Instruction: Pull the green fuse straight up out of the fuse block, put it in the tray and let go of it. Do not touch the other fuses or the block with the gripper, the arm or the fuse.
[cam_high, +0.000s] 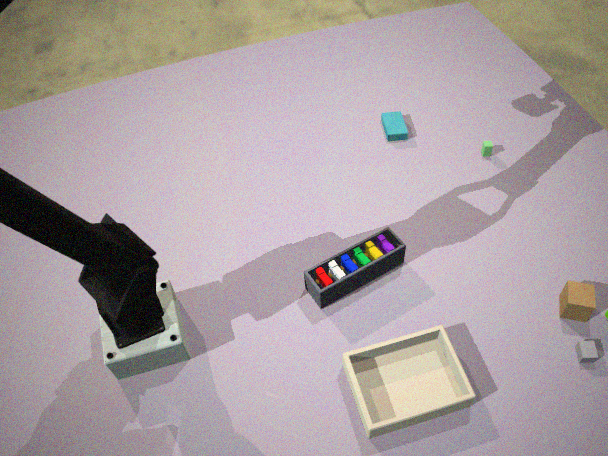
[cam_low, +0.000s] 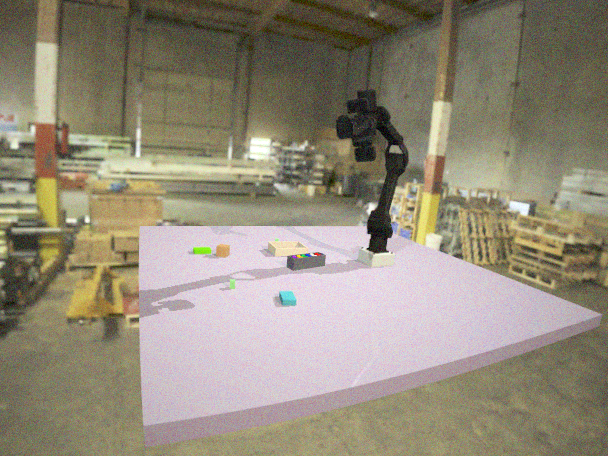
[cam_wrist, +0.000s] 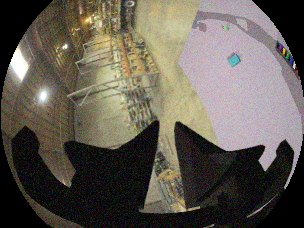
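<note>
Now: the green fuse 420 mm below my gripper tip, 220 mm to the right of it and 10 mm behind it. Also, from my gripper tip: small green cube (430 mm below, 290 mm ahead, 100 mm to the right); tray (440 mm below, 390 mm to the right, 50 mm behind); teal block (430 mm below, 190 mm ahead, 20 mm to the left).
</note>
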